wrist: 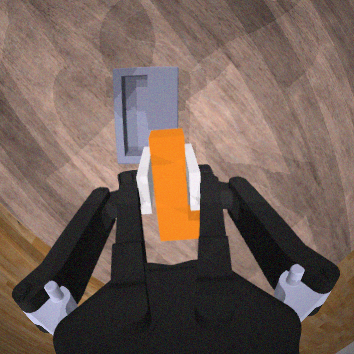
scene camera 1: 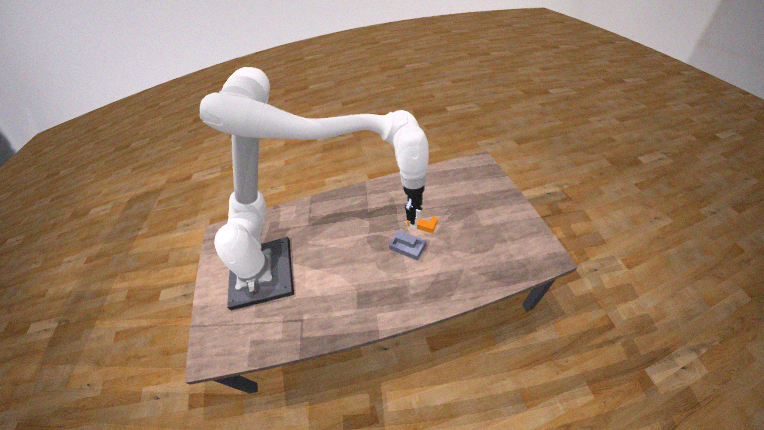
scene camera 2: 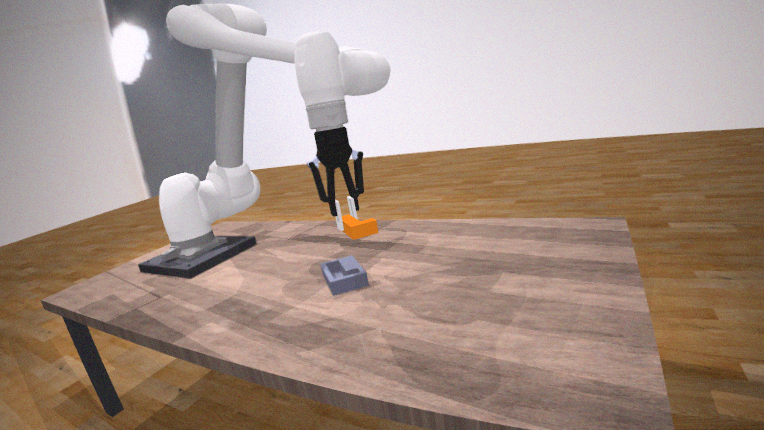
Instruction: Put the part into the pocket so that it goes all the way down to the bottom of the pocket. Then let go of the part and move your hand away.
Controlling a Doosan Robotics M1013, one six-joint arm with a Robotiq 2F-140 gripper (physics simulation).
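Pixels of known places: gripper, fingertip midpoint: (wrist: 168,159) (scene camera 1: 415,224); arm's base at its link origin: (scene camera 1: 254,269) (scene camera 2: 195,249).
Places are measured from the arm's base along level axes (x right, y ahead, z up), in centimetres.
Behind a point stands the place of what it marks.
Observation:
The orange L-shaped part (scene camera 1: 427,224) {x 12.0, y 78.2, z 13.4 cm} (scene camera 2: 361,229) {x 13.2, y 80.8, z 12.2 cm} (wrist: 175,225) {x 12.4, y 79.0, z 13.4 cm} is held above the table. My gripper (scene camera 1: 412,222) {x 8.4, y 74.2, z 11.1 cm} (scene camera 2: 346,217) {x 8.4, y 74.2, z 11.1 cm} (wrist: 168,159) {x 8.4, y 74.2, z 11.1 cm} is shut on its long leg, with a white fingertip on each side. In the wrist view the short leg shows partly at the near end, below the right fingertip. The blue-grey block (scene camera 1: 408,238) {x 6.9, y 71.4, z 0.6 cm} (scene camera 2: 347,285) {x 14.2, y 74.7, z -1.4 cm} (wrist: 164,92) {x 4.5, y 69.8, z 0.5 cm} lies on the table, apart from and lower than the part. Its pocket (wrist: 135,117) {x 10.4, y 69.4, z -2.6 cm} opens upward and has a long leg along the left side in the wrist view. The part's far end hides the block's near right corner there.
The wooden table (scene camera 1: 342,299) {x 24.5, y 37.0, z -3.0 cm} (scene camera 2: 454,341) {x 28.7, y 105.1, z -3.1 cm} carries the block and the arm's dark base plate (scene camera 1: 278,272) {x 5.0, y 11.7, z 0.1 cm} (scene camera 2: 197,263) {x 11.4, y 15.7, z 0.0 cm}. The base plate stands to the left of the block in both scene views. The table's edges and the wooden floor (scene camera 1: 614,176) show around it.

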